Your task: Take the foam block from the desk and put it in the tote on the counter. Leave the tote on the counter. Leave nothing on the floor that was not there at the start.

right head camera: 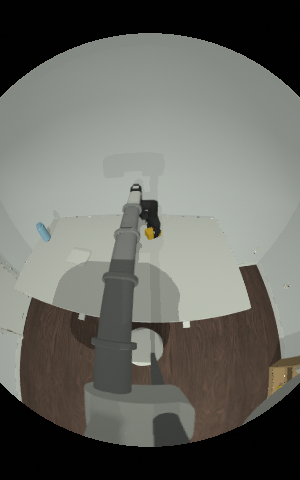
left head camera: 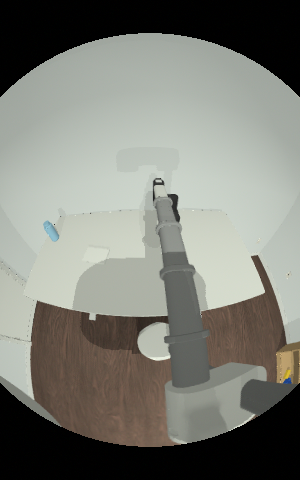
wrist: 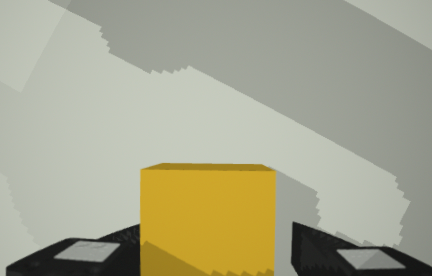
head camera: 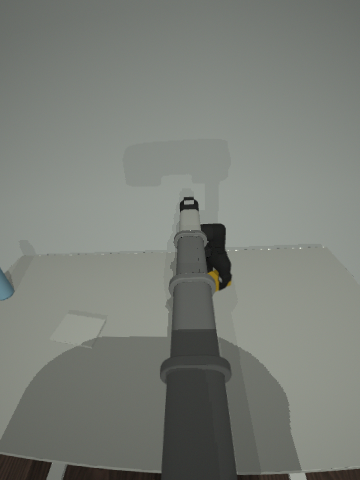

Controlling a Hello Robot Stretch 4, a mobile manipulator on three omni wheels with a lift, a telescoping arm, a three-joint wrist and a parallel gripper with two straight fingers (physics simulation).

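Places are measured from the robot's base along level axes (x ahead, y left, z up), in millimetres.
Where they show: gripper, between the fingertips: (wrist: 225,241); robot's base, origin of its link: (right head camera: 142,345) (left head camera: 157,340).
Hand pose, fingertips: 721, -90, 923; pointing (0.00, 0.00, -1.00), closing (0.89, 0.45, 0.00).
Things, the pixels of their top centre, and the offset from my fingertips, as dx, dy, dz. "*": a spot on its surface instead. Level surfaces: height alone.
- yellow block, centre of its top: (wrist: 206,270) (head camera: 216,275) (right head camera: 152,229) -9, -2, +45
- white desk, height of its surface: dz +0
- blue bottle, centre of its top: (left head camera: 45,222) (right head camera: 38,223) -46, +857, +165
- flat white square, a spot on its surface: (head camera: 80,329) (left head camera: 96,254) (right head camera: 78,256) * -208, +456, +9
The foam block, a yellow block (head camera: 216,281) (right head camera: 149,233) (wrist: 208,215), is at the rear part of the white desk (head camera: 300,350) (left head camera: 220,260) (right head camera: 200,270). My gripper (head camera: 223,283) (right head camera: 156,234) (wrist: 225,241) is open at the block. In the wrist view one black finger stands on each side of it; a gap shows on the right, and the block's face hides part of the left finger. The block's lower part is cut off by the wrist view's edge, so its contact with the desk is hidden. The tote does not show in these views.
A blue bottle (head camera: 4,287) (left head camera: 51,231) (right head camera: 43,232) is at the desk's left edge. A flat white square (head camera: 80,329) (left head camera: 96,254) (right head camera: 79,256) lies left of the arm. A round white stool (left head camera: 154,341) (right head camera: 148,345) stands by the desk's front. A tan box (left head camera: 286,361) is at the lower right.
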